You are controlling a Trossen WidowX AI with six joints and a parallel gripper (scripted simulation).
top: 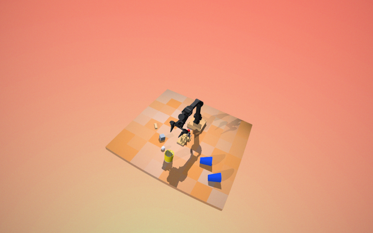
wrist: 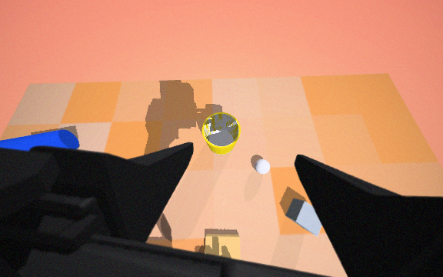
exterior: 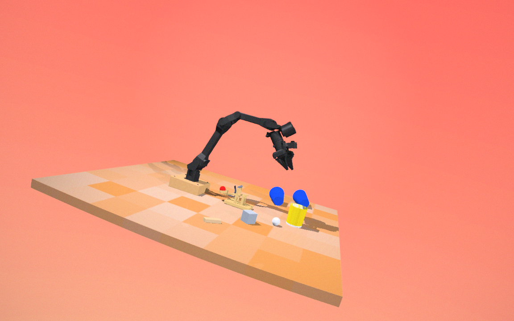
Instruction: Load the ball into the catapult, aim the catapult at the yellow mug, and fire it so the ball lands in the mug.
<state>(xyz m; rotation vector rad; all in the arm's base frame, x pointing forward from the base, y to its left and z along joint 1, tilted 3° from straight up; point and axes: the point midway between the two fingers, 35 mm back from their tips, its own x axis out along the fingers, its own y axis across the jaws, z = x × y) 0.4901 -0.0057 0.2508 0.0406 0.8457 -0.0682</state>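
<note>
Right now my gripper tip is 32 cm past the red ball and 21 cm above it. Also, from my gripper tip: yellow mug 9 cm ahead, 2 cm to the left, 24 cm below; then white ball 2 cm ahead, 9 cm to the right, 25 cm below; then catapult frame 23 cm behind, 1 cm to the left, 19 cm below.
</note>
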